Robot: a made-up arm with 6 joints. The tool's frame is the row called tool. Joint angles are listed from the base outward.
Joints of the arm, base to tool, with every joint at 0 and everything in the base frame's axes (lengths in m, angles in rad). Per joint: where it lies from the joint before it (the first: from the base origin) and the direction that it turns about. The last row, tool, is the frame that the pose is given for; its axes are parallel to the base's.
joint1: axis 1 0 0 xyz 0 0 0.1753
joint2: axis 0 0 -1 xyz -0.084 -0.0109 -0.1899
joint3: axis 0 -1 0 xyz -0.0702 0.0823 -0.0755
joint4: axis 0 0 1 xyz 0.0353 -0.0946 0.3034
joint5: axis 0 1 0 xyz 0.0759 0.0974 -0.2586
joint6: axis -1 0 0 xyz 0.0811 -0.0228 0.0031
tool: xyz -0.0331 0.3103 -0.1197
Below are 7 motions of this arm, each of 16 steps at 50 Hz.
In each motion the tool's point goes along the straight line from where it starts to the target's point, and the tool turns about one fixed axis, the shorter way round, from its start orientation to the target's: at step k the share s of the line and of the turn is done. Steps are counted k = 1, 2, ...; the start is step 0. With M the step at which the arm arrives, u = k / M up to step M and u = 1 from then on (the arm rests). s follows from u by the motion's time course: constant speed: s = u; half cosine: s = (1 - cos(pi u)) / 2; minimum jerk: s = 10 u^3 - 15 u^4 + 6 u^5.
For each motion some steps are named. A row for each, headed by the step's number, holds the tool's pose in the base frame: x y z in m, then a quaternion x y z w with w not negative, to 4 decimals.
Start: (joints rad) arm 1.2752 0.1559 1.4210 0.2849 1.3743 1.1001
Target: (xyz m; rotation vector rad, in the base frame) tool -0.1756 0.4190 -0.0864 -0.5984 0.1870 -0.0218
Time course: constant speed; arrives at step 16
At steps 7, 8, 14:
7: -0.1428 0.4528 -0.0094 -0.1606 0.0657 -0.0223 0.9846
8: -0.1465 0.4491 -0.0179 -0.1757 0.0687 -0.0210 0.9818
14: -0.1683 0.4265 -0.0693 -0.2650 0.0863 -0.0133 0.9603

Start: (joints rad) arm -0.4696 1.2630 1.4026 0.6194 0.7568 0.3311
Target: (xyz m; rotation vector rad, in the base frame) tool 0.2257 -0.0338 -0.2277 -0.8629 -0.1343 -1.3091
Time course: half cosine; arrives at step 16
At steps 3, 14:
3: 0.1587 -0.1782 -0.2523 -0.6596 -0.1099 -0.4279 0.6081
14: 0.2229 -0.0398 -0.2287 -0.4007 -0.0627 -0.5836 0.7035

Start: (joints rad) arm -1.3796 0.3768 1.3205 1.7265 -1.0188 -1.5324
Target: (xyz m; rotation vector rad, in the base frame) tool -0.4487 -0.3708 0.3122 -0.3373 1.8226 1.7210
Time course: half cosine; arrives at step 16
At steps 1, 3, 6, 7, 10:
1: -0.4800 -0.3508 0.1835 -0.1932 0.6218 0.6419 0.4050
3: -0.4776 -0.3523 0.1932 -0.1883 0.6271 0.6428 0.3975
6: -0.4705 -0.3568 0.2224 -0.1736 0.6428 0.6453 0.3745
7: -0.4676 -0.3587 0.2346 -0.1674 0.6492 0.6461 0.3647
10: -0.4584 -0.3646 0.2721 -0.1481 0.6681 0.6480 0.3344

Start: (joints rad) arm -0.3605 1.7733 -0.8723 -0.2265 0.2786 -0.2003
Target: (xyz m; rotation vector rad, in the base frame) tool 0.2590 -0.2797 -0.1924 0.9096 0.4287 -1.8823
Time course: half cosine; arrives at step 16
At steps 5, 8, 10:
5: 0.2533 -0.2921 -0.1972 0.3641 0.1599 -0.7846 0.4756
8: 0.2553 -0.2877 -0.1955 0.3674 0.1657 -0.7803 0.4782
10: 0.2567 -0.2846 -0.1943 0.3697 0.1696 -0.7773 0.4799

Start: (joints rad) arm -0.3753 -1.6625 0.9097 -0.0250 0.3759 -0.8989
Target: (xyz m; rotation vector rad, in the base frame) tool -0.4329 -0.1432 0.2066 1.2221 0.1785 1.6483
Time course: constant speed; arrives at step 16
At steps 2, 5, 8, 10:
2: -0.4215 -0.1061 0.2412 0.3830 0.2563 0.6744 0.5769
5: -0.4239 -0.1141 0.2338 0.4119 0.2181 0.6799 0.5661
8: -0.4264 -0.1220 0.2264 0.4397 0.1794 0.6838 0.5539
10: -0.4280 -0.1273 0.2214 0.4577 0.1534 0.6855 0.5451

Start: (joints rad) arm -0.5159 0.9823 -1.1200 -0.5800 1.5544 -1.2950
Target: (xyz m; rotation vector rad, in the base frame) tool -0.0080 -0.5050 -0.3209 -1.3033 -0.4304 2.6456
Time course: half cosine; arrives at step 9
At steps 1, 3, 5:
1: 0.0148 -0.4393 -0.3710 -0.4800 -0.2114 0.8419 0.1271
3: 0.0096 -0.4542 -0.3596 -0.4704 -0.1963 0.8524 0.1166
5: 0.0017 -0.4770 -0.3422 -0.4552 -0.1729 0.8676 0.1005

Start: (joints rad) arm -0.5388 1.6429 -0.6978 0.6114 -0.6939 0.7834
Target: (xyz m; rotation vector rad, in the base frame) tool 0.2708 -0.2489 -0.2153 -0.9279 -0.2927 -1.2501
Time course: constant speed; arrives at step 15
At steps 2, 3, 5, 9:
2: 0.2554 -0.2446 -0.2456 -0.4005 -0.0808 -0.5551 0.7245
3: 0.2566 -0.2449 -0.2433 -0.4018 -0.0847 -0.5557 0.7229
5: 0.2590 -0.2456 -0.2386 -0.4044 -0.0925 -0.5568 0.7196
9: 0.2637 -0.2469 -0.2293 -0.4095 -0.1082 -0.5589 0.7129

